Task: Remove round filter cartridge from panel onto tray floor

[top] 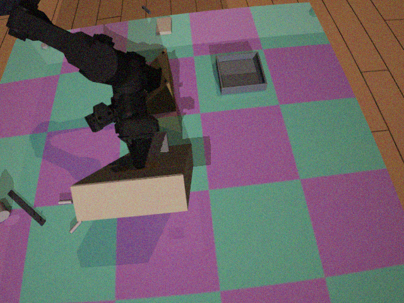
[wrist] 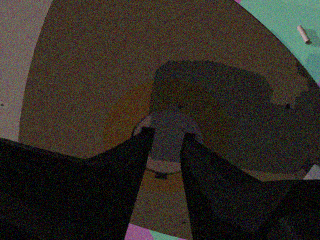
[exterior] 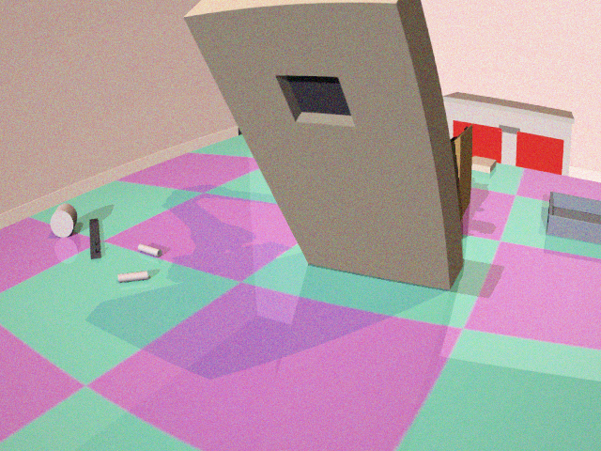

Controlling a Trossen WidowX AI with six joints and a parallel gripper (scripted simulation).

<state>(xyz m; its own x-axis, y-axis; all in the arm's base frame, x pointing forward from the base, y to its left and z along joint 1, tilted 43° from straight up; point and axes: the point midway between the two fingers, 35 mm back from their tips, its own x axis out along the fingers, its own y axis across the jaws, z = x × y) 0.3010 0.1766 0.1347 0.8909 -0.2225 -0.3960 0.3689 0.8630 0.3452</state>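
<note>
The round filter cartridge is 1 cm ahead of my gripper tip and 1 cm below it. Also, from my gripper tip: beige block 73 cm behind, 7 cm to the right, 24 cm below; tan service panel box 4 cm behind, 8 cm below; dark grey tray 46 cm behind, 22 cm to the left, 24 cm below.
</note>
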